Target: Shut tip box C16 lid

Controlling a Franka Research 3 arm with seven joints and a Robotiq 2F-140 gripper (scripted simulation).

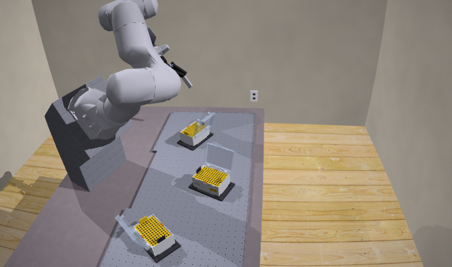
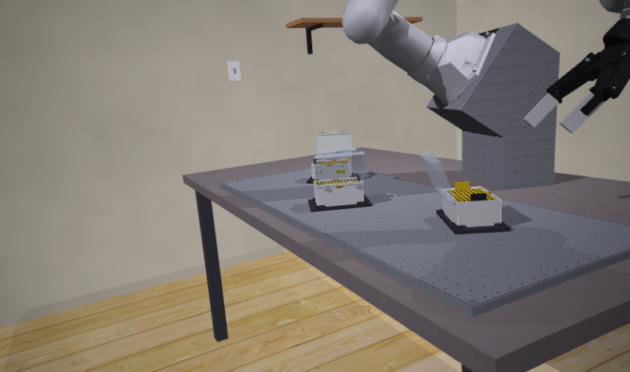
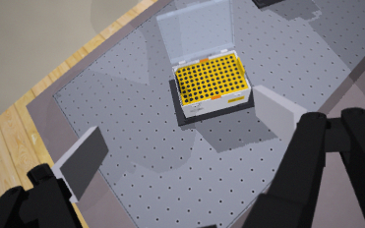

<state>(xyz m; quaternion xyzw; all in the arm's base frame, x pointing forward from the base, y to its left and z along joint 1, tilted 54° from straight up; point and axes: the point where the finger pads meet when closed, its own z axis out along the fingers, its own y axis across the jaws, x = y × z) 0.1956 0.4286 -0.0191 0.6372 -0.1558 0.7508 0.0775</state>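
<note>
Now: hand 13 cm above the tip box, 12 cm to the left of it and 9 cm short of it.
</note>
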